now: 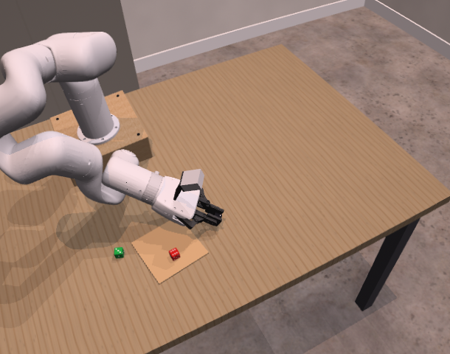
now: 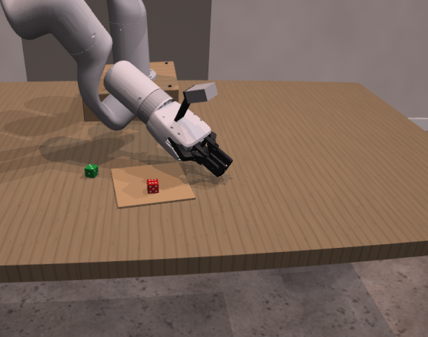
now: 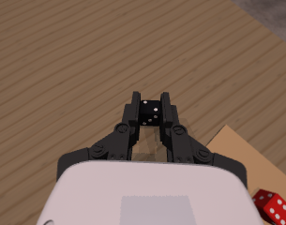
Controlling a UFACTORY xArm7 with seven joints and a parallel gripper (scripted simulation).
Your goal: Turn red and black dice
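My hand is 20 mm short of the tan mat, 130 mm to the left of it and 40 mm above it. Also, from my hand: red die (50 mm ahead, 130 mm to the right, 20 mm below); then green die (20 mm behind, 250 mm to the right, 30 mm below); then black die (10 mm to the left, 10 mm below).
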